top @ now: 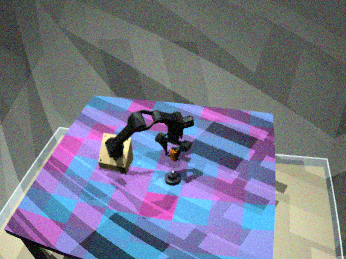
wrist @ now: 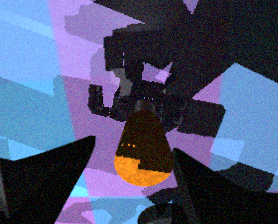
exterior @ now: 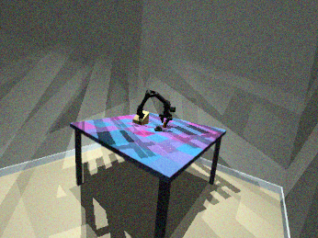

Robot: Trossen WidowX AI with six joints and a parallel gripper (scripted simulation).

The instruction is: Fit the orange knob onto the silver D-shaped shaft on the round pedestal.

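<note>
The orange knob is 10 mm ahead of my gripper tip and 10 mm above it. The rest, counted from my gripper tip: round pedestal: 160 mm to the right, 30 mm ahead.
</note>
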